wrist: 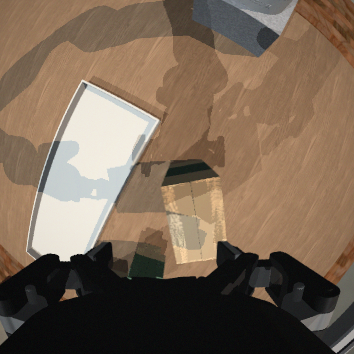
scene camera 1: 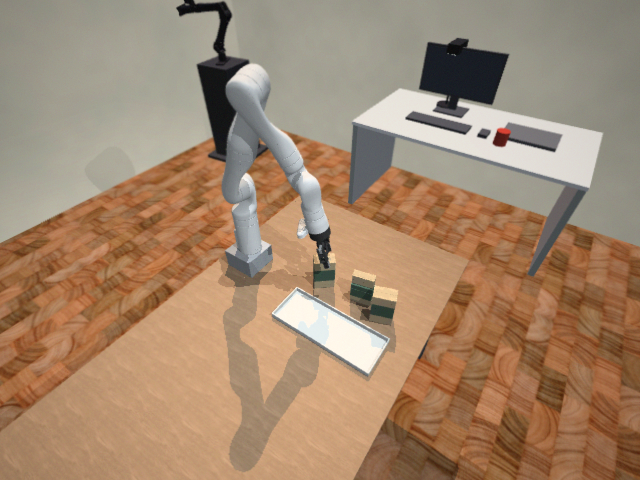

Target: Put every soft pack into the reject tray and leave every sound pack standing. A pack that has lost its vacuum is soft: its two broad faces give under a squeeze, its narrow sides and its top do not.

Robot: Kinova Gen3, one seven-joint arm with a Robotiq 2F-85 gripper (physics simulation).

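Frame: origin at the arm's base, x ahead, y left, z up, level; centimetres.
Where they show: gripper, fingertip midpoint: (wrist: 164, 254) (scene camera 1: 328, 259); arm's base, origin of the base link: (scene camera 1: 250, 247).
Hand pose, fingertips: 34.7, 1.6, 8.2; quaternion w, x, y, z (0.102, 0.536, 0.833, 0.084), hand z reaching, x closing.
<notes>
Each offset is from my fingertips to the centre of the thing, as dx, dy, dz. Level surfaces: height alone.
Three cream packs with dark green bands stand upright on the mat. The left pack {-2.6, +1.8, -9.4} (scene camera 1: 324, 276) (wrist: 192, 205) is below my gripper (scene camera 1: 324, 261) (wrist: 164, 254), which is open with nothing between its fingers. In the wrist view this pack's cream top lies toward the right finger, turned slightly. The middle pack {+14.0, +0.0, -7.4} (scene camera 1: 362, 290) and the right pack {+23.7, -4.3, -7.4} (scene camera 1: 383, 308) stand close together, farther right. Part of another green-banded pack {+14.1, -0.2, -11.4} (wrist: 147, 262) shows at the bottom of the wrist view, partly hidden by the gripper. The white reject tray {+8.8, -16.4, -15.3} (scene camera 1: 356, 341) (wrist: 100, 120) is empty.
The robot's grey base block (scene camera 1: 249, 258) (wrist: 240, 27) stands on the brown mat {dz -16.4} (scene camera 1: 170, 372). Behind are a white desk (scene camera 1: 382, 116) with a monitor (scene camera 1: 463, 72) and red cup (scene camera 1: 501, 137), and a black pedestal (scene camera 1: 219, 103) bearing a small black arm (scene camera 1: 222, 31).
</notes>
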